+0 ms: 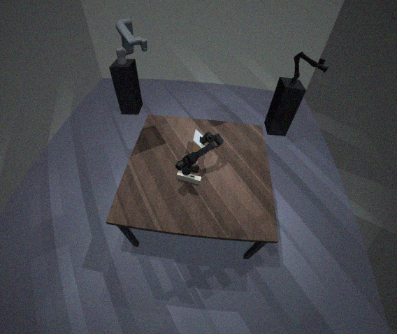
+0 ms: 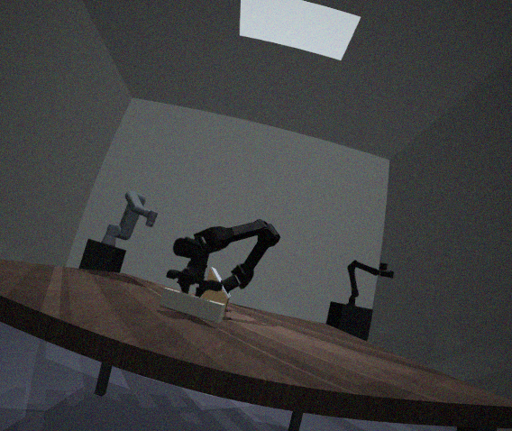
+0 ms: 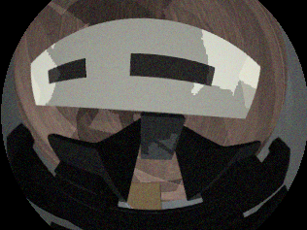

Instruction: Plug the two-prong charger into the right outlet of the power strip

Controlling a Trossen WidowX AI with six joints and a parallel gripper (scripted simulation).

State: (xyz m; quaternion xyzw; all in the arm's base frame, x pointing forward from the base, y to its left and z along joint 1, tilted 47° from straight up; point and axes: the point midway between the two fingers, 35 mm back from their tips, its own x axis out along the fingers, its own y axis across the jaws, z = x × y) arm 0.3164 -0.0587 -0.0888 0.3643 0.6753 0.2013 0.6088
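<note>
Right now my gripper tip is 20 mm short of the dark two-prong charger and 10 mm below it.
</note>
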